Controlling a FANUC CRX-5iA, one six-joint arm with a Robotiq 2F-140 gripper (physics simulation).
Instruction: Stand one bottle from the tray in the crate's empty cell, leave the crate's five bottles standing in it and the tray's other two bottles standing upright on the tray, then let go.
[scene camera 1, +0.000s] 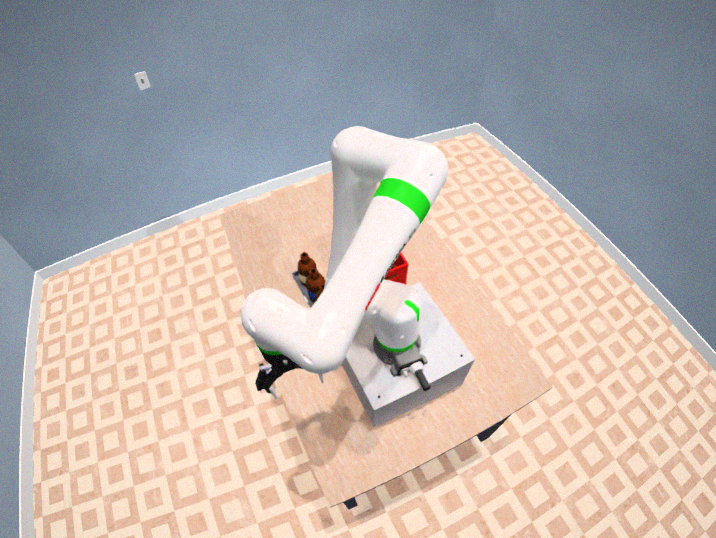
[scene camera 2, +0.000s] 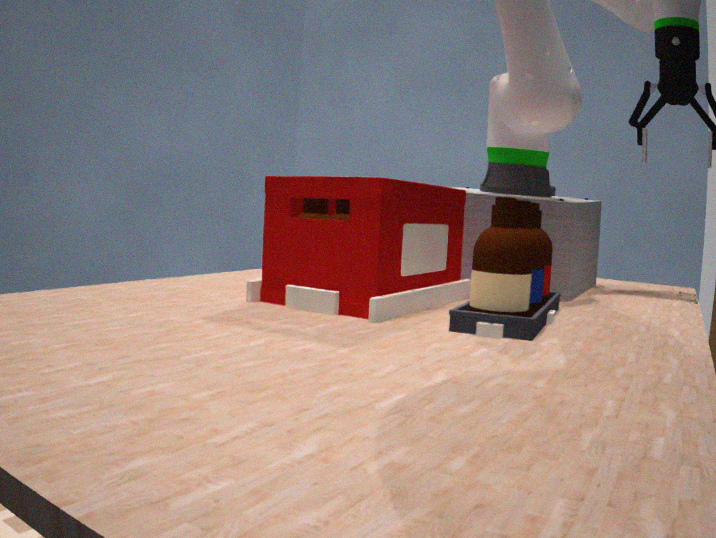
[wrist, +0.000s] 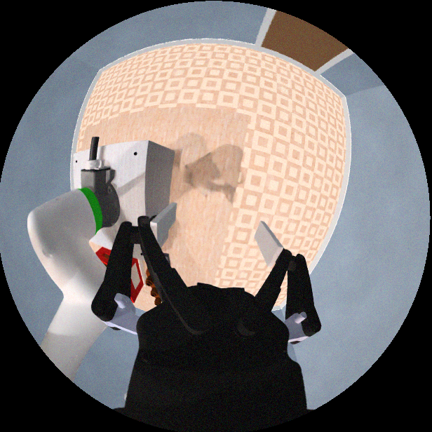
Scene:
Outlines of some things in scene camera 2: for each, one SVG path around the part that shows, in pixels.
My gripper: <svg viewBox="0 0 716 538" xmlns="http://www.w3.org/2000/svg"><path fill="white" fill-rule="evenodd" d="M662 58L659 61L659 82L651 83L645 81L644 91L629 119L629 124L637 128L637 143L642 145L642 163L647 164L648 130L645 128L666 103L681 106L690 103L711 130L709 131L708 168L711 168L712 150L716 150L716 125L694 98L698 91L706 95L716 117L716 101L712 95L711 84L697 85L696 62L693 59L686 57ZM658 89L661 97L640 122L637 122L650 97L650 93L654 93L655 89Z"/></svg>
A blue-labelled bottle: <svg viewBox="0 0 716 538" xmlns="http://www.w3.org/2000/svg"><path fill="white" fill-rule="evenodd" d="M517 200L516 206L520 207L518 229L528 237L533 250L528 318L531 318L541 308L545 245L541 236L533 229L534 209L531 209L531 201Z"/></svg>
A red-labelled bottle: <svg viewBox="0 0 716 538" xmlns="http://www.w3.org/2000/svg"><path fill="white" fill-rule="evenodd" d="M531 203L531 209L534 209L533 229L538 232L545 245L542 308L549 301L552 243L548 234L541 229L542 210L539 210L539 203Z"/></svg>

